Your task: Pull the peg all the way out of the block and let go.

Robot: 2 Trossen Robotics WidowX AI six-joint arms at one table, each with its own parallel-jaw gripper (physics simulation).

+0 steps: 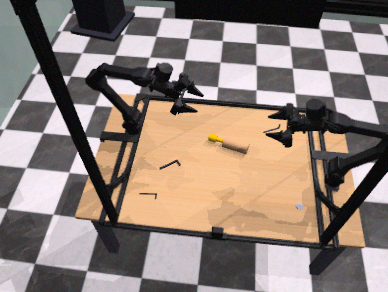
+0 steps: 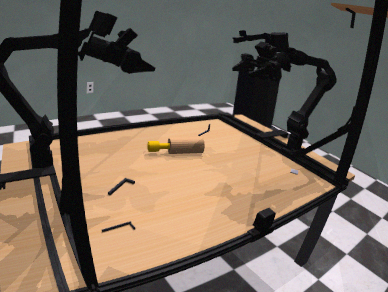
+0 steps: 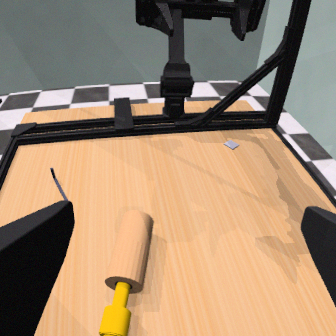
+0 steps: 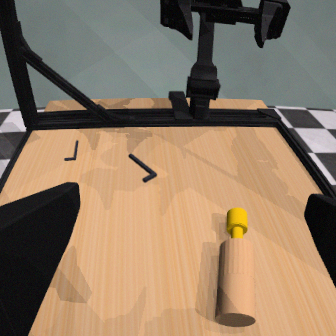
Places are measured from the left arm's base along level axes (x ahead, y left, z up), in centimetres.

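Pixels of known places: left gripper, between the fingertips: [image 1: 200,103] [image 2: 150,67] [image 3: 192,216] [image 4: 226,40]; right gripper, between the fingertips: [image 1: 266,125] [image 2: 240,72] [image 3: 207,34] [image 4: 196,200]; left arm's base, origin of its link: [image 1: 132,131] [image 2: 42,165] [image 4: 197,113]; right arm's base, origin of its link: [image 1: 331,182] [image 2: 293,147] [image 3: 173,112].
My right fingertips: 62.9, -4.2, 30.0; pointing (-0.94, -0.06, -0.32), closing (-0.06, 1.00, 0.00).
Ahead of a thing's pixels: the offset from my right fingertips to its middle, as dx, dy, dz. Level surfaces: height alone.
A yellow peg @(-19.0, +10.3, -29.2) [image 1: 214,137] [image 2: 153,146] [image 3: 116,319] [image 4: 237,219] with a wide head and a thinner shaft sticks out of one end of a brown cylindrical block @(-11.7, +9.6, -29.2) [image 1: 235,146] [image 2: 186,146] [image 3: 131,250] [image 4: 236,280]. The block lies on its side on the table. The part of the shaft inside the block is hidden. My left gripper [image 1: 199,102] [image 3: 192,216] is open and empty, raised above the table on the peg's side. My right gripper [image 1: 268,125] [image 4: 196,200] is open and empty, raised on the side of the block's other end. Neither gripper touches the peg or the block.
Two black hex keys @(-38.5, -9.6, -31.6) [image 1: 170,165] @(-42.8, -27.1, -31.6) [image 1: 148,193] lie on the table @(dz -32.0) [image 1: 200,210] to the left, and a third black key @(+3.5, +26.3, -30.4) [image 2: 205,131] lies behind the block. A small grey tile @(+22.2, -13.0, -31.8) [image 1: 299,206] [image 2: 294,172] [image 3: 231,145] lies near the right side. Black rails edge the table, with upright posts.
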